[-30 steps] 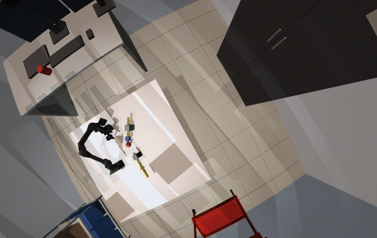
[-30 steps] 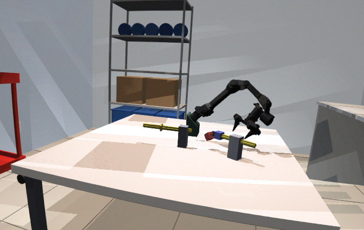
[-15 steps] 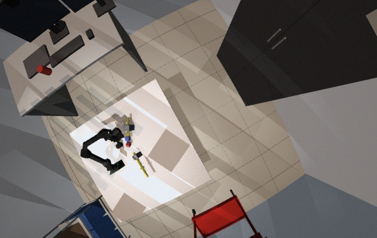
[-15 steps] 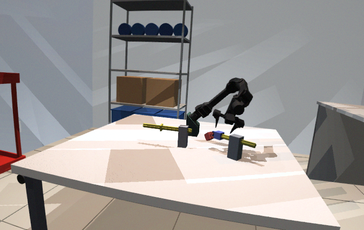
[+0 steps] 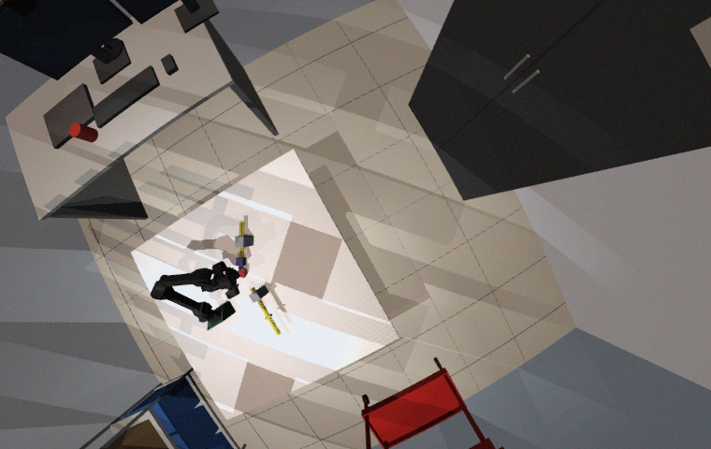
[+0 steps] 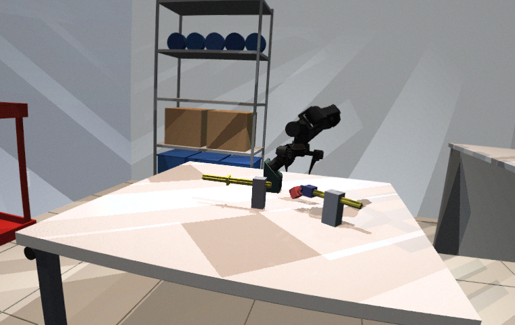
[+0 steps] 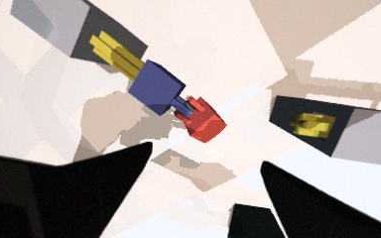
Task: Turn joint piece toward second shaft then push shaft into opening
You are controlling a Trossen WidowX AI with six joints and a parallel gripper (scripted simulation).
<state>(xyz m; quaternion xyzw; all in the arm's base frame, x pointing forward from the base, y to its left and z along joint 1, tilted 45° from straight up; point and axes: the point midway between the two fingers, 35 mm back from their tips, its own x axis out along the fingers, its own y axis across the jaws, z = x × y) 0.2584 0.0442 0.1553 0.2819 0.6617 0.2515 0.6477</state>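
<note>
Right now my gripper tip is 8 cm above the red joint piece and 1 cm short of it.
</note>
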